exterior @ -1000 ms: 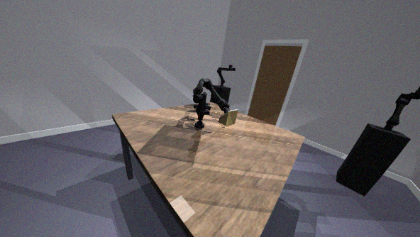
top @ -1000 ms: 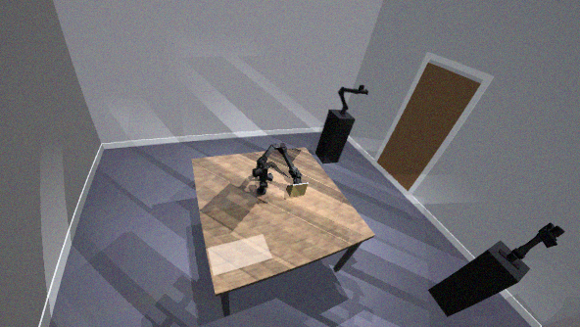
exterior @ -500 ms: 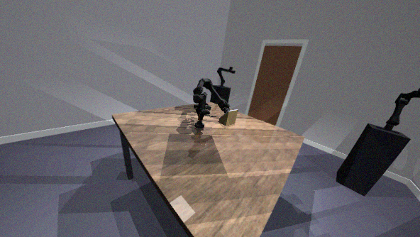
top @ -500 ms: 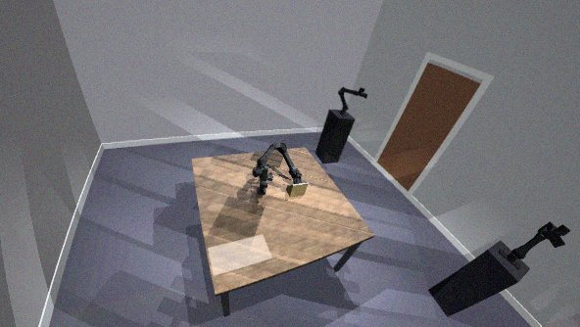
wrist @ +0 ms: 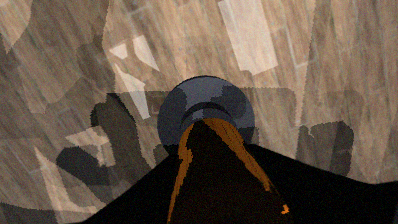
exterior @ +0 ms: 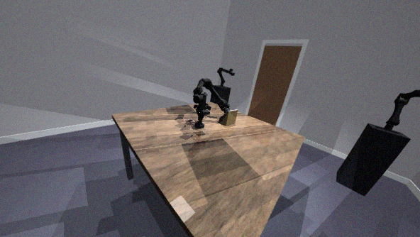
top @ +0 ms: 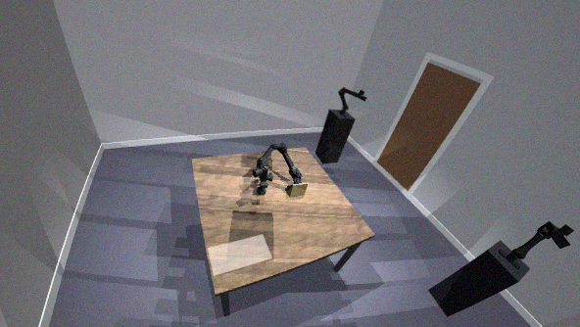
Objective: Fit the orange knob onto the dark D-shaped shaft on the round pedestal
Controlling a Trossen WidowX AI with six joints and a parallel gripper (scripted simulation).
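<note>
My gripper tip is 20 mm below the orange knob. Round my gripper tip: round pedestal 40 mm below.
</note>
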